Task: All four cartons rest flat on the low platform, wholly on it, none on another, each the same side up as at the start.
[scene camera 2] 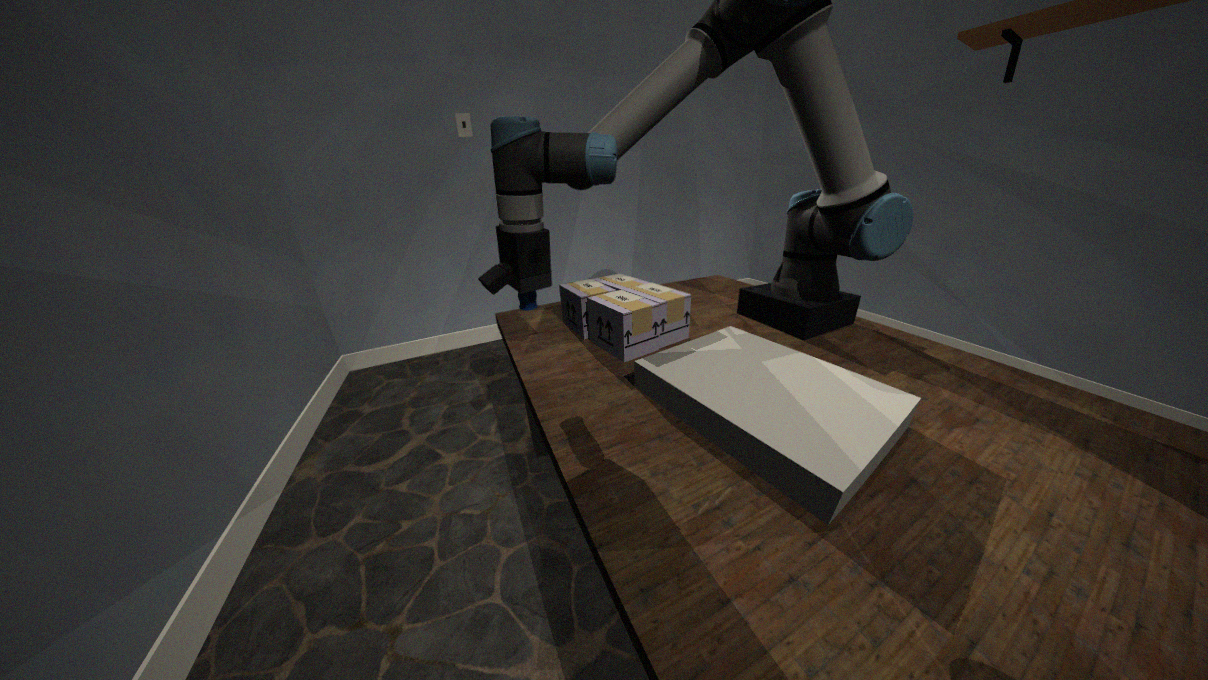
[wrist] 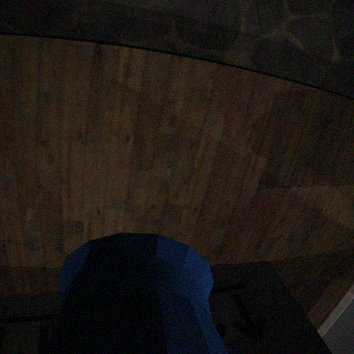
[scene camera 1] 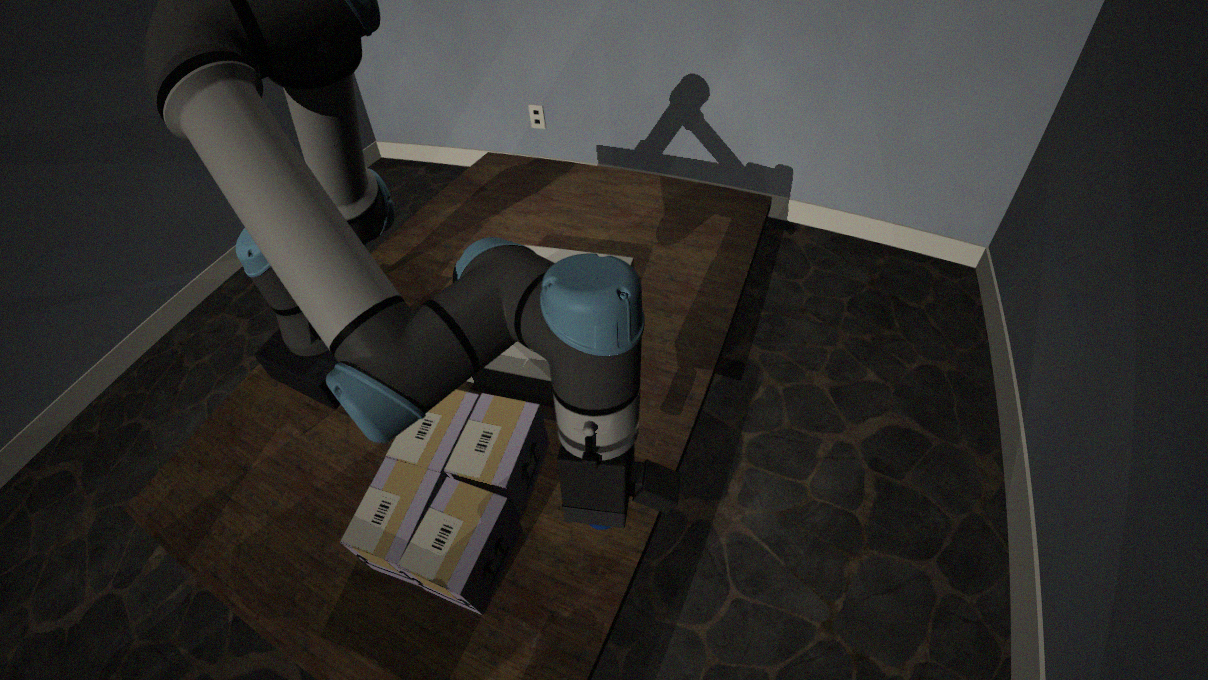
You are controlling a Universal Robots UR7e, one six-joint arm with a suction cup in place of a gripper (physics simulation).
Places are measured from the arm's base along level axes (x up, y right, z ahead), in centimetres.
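Pixels of known places: hand, tool point: (scene camera 2: 528, 306) (wrist: 136, 291); arm's base, link origin: (scene camera 2: 803, 292).
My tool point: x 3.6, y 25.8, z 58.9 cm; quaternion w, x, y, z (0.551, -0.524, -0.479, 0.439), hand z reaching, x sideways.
Ahead of a thing's pixels: the offset from my tool point to its top centre. "*": to the spot under its first point. Level surfaces: height alone.
Four cartons with white labels and tan tape stand upright on the table in a two-by-two block: back left (scene camera 1: 426, 429) (scene camera 2: 667, 290), back right (scene camera 1: 473, 447) (scene camera 2: 656, 318), front left (scene camera 1: 380, 509) and front right (scene camera 1: 441, 538) (scene camera 2: 574, 312). A narrow gap separates the two right ones. The low platform @(dx -5.7, dy -38.9, dz -18.8 cm) (scene camera 1: 528, 365) (scene camera 2: 760, 397) is white and bare on top in scene camera 2. My suction gripper (scene camera 1: 600, 527) (scene camera 2: 527, 304) (wrist: 135, 250) points down beside the cartons' right side, low near the table edge. It is switched on, with no carton on its blue cup. A dark carton side @(* dx -6.5, dy +12.0, dz -13.3 cm) (wrist: 287, 295) shows behind the cup.
The wooden table @(dx -10.5 cm) (scene camera 1: 583, 582) (scene camera 2: 583, 397) (wrist: 125, 150) ends close to the cup, with the stone floor (scene camera 1: 786, 540) (scene camera 2: 422, 523) (wrist: 300, 30) beyond. My arm's black base (scene camera 2: 798, 312) stands behind the platform. My forearm and wrist partly cover the platform in scene camera 1.
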